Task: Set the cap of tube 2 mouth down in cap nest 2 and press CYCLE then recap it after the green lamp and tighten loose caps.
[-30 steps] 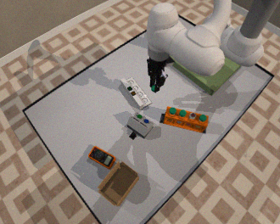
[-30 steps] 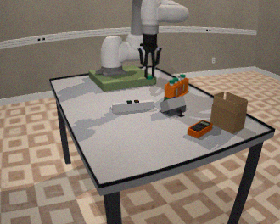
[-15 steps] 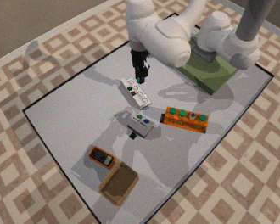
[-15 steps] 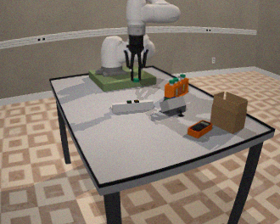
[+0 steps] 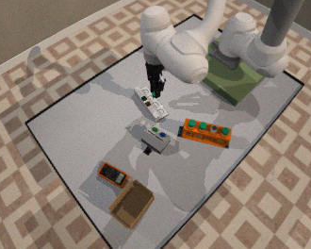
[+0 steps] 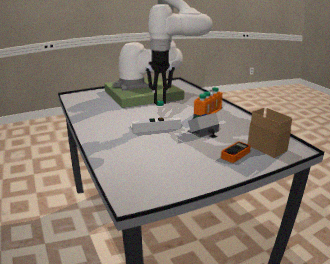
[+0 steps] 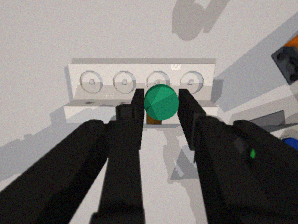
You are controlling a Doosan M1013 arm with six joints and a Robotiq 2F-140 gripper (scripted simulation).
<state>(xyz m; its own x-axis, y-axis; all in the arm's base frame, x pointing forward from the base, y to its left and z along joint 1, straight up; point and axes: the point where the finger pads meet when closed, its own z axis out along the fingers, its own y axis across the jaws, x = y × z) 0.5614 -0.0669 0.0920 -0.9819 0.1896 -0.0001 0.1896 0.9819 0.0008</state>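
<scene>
My gripper is now 17 cm to the right of the blue key, 11 cm short of it and 8 cm above it. The rest, counted from my hand: orange multimeter: 40 cm ahead, 14 cm to the left, 13 cm below; then grey key housing: 15 cm to the left, 13 cm ahead, 9 cm below; then green key: 12 cm to the left, 12 cm ahead, 8 cm below.
</scene>
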